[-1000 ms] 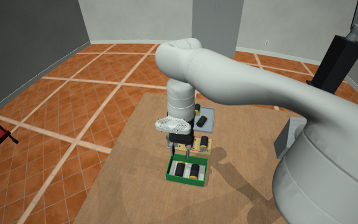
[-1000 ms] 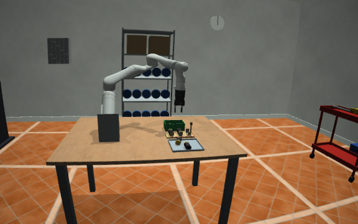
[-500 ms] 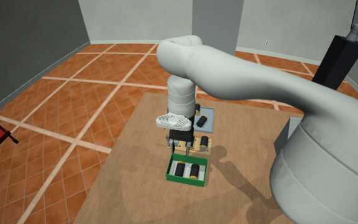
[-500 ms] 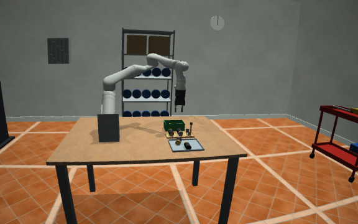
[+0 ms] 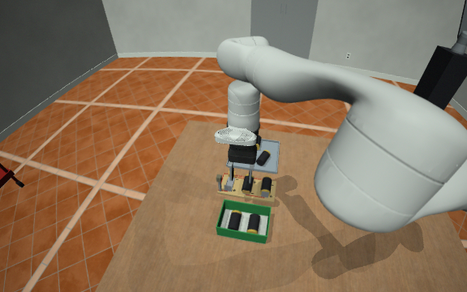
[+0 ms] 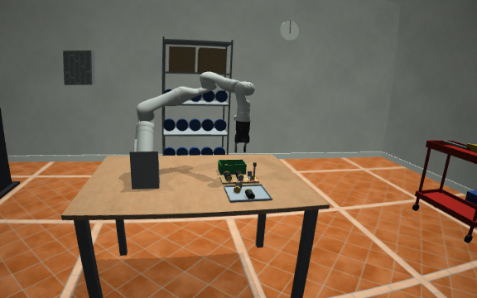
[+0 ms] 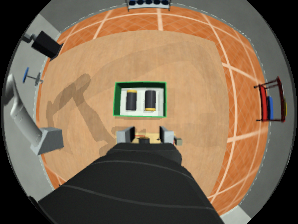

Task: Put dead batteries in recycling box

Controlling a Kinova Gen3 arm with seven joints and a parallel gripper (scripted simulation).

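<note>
Now: the grey tray 25 cm to the right of my hand, 16 cm below it and 2 cm behind it. The rest, counted from my hand: green recycling box (14 cm below, 8 cm to the left, 3 cm behind).
</note>
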